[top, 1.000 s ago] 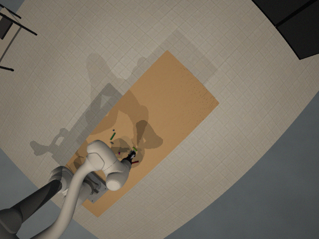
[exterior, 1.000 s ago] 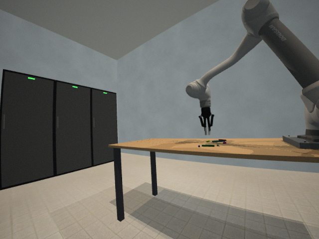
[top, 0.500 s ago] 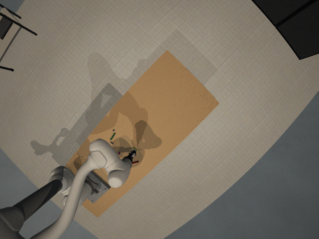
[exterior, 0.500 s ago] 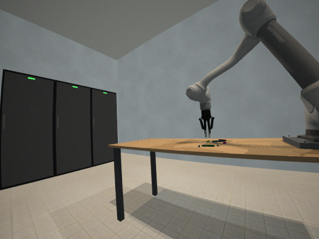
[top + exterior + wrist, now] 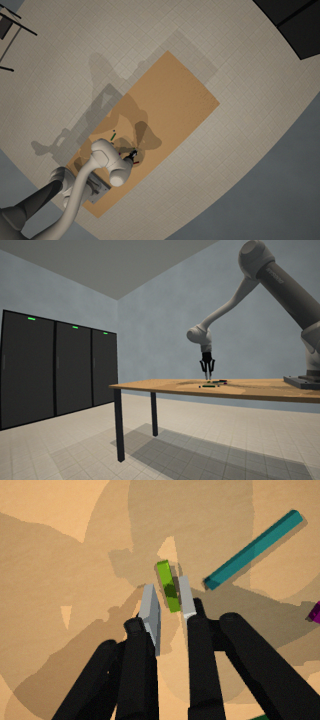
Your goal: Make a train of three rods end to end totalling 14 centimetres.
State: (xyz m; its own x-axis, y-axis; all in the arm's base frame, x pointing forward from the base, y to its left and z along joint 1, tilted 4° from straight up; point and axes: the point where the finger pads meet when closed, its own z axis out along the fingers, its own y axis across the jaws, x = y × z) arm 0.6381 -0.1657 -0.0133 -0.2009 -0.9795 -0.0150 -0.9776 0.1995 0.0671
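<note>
The lime rod is 5 cm below my hand. Round my hand: turquoise rod: 8 cm behind, 5 cm below; then magenta rod: 13 cm behind, 9 cm to the left, 5 cm below; then red rod: 11 cm behind, 8 cm to the right, 5 cm below.
</note>
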